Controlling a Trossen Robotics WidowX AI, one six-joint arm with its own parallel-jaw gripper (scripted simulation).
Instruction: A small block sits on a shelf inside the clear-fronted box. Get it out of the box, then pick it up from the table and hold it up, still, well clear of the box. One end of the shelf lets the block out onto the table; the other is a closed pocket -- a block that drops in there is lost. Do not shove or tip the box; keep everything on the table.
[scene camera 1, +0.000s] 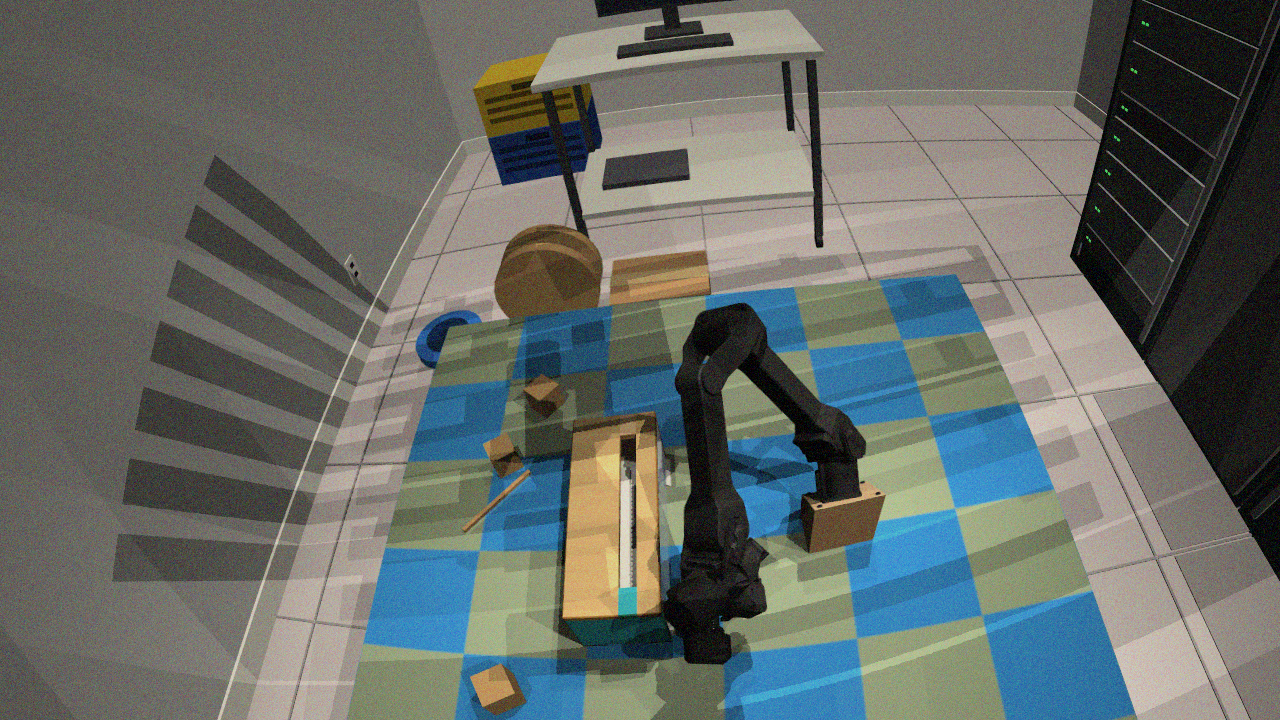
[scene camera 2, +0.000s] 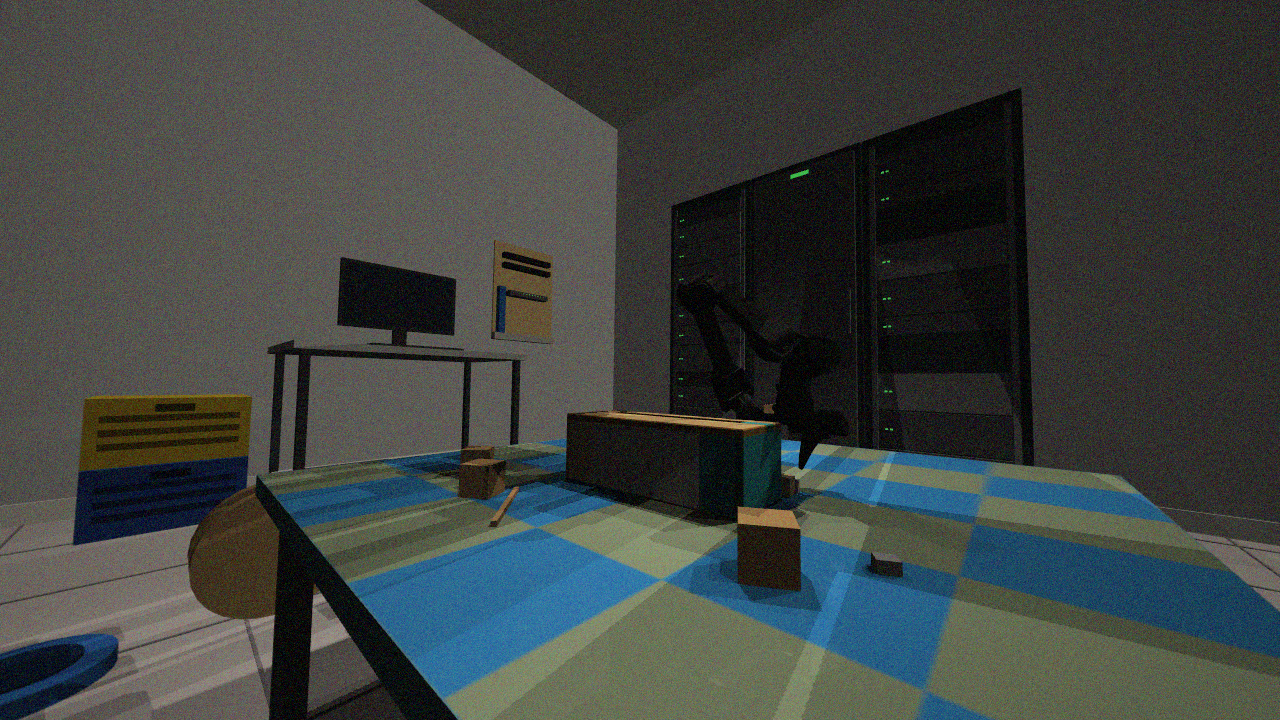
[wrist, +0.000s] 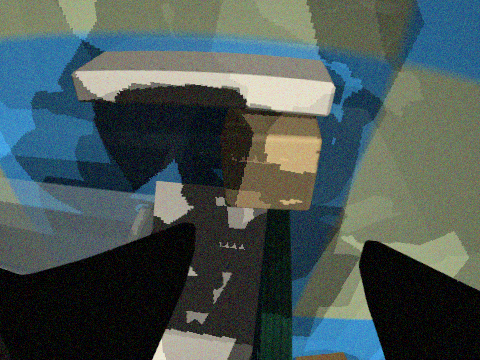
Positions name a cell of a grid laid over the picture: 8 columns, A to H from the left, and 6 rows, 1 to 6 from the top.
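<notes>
My gripper appears at (scene camera 2: E4), (scene camera 1: E6) and (wrist: E5). Visible as well: a long tan box (scene camera 1: D5) (scene camera 2: E4), and a tan block (wrist: E3).
</notes>
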